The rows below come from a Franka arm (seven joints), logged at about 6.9 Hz.
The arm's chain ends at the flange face. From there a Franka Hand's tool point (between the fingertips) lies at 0.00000 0.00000 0.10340 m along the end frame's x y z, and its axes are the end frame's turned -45 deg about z.
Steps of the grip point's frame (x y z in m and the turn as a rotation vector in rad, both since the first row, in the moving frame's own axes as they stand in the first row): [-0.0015 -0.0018 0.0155 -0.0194 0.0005 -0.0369]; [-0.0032 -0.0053 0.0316 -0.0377 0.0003 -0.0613]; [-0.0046 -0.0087 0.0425 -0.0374 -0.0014 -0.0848]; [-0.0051 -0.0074 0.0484 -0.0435 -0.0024 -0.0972]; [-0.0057 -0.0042 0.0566 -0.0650 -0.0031 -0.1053]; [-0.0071 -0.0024 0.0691 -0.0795 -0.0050 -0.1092]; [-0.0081 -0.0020 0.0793 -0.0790 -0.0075 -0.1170]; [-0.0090 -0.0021 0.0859 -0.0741 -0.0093 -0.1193]
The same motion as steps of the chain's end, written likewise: [-0.0038 -0.0016 0.0155 -0.0134 0.0141 -0.0369]; [-0.0089 -0.0041 0.0317 -0.0264 0.0269 -0.0613]; [-0.0122 -0.0056 0.0426 -0.0274 0.0255 -0.0848]; [-0.0120 -0.0048 0.0485 -0.0325 0.0291 -0.0972]; [-0.0118 -0.0037 0.0568 -0.0482 0.0438 -0.1053]; [-0.0125 -0.0025 0.0694 -0.0598 0.0527 -0.1092]; [-0.0127 -0.0017 0.0796 -0.0612 0.0506 -0.1170]; [-0.0129 -0.0009 0.0862 -0.0590 0.0458 -0.1193]
